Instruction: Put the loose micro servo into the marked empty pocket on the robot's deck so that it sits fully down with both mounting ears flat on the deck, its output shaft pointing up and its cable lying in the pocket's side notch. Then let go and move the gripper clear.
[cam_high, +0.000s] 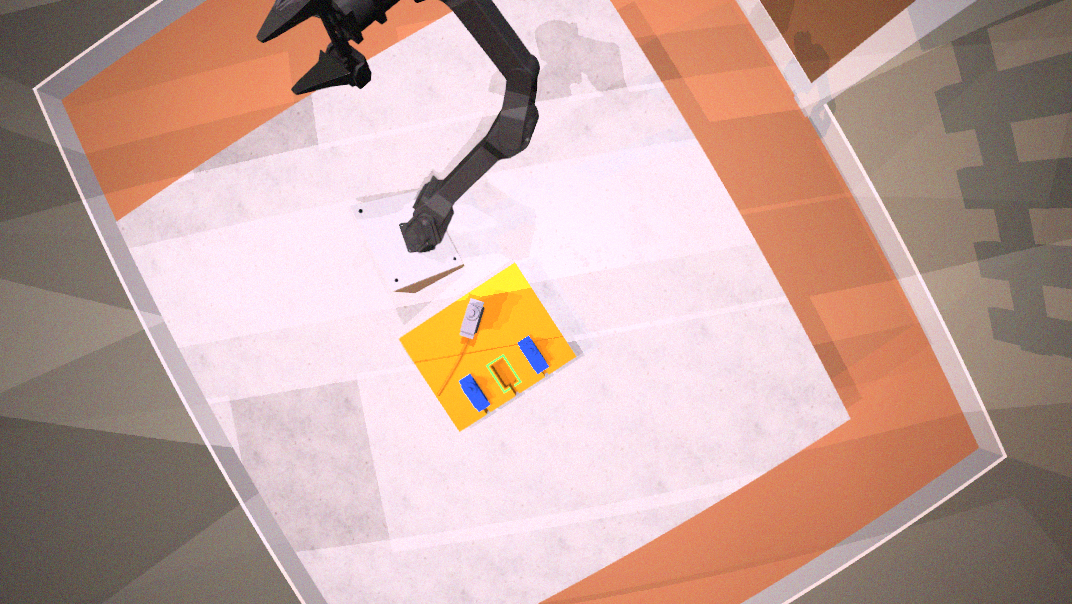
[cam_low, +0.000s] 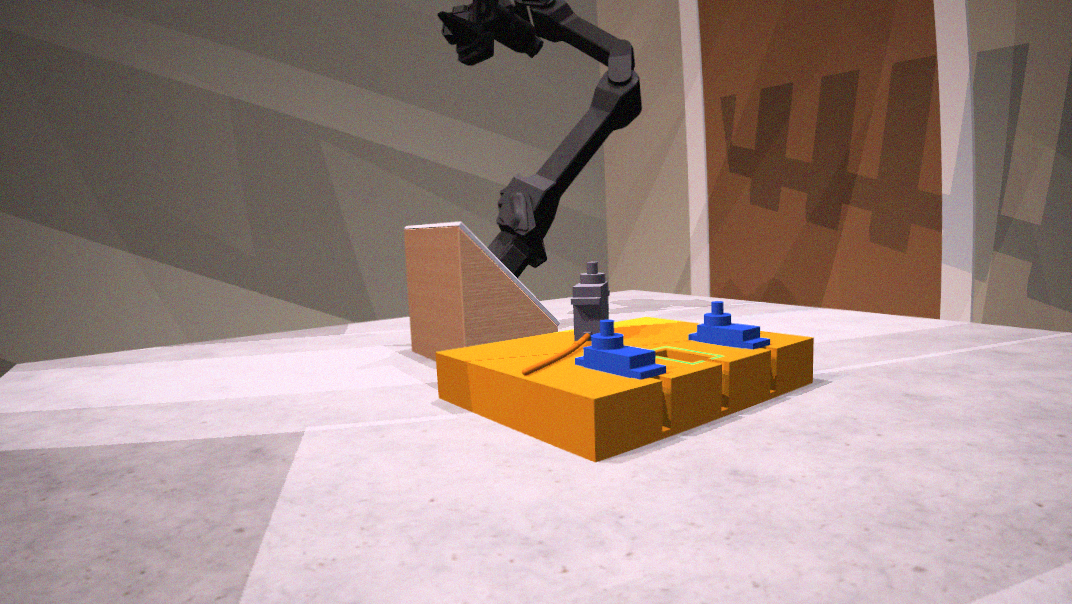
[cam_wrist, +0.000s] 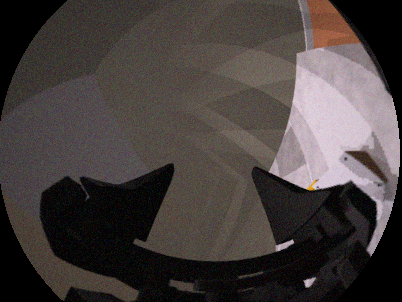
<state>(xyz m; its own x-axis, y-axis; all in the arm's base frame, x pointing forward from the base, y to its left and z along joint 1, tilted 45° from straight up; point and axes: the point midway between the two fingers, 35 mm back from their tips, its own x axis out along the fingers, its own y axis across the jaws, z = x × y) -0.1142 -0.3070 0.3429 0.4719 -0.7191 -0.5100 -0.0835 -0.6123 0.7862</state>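
The orange-yellow deck is 530 mm below my gripper tip, 380 mm ahead of it and 40 mm to the left of it.
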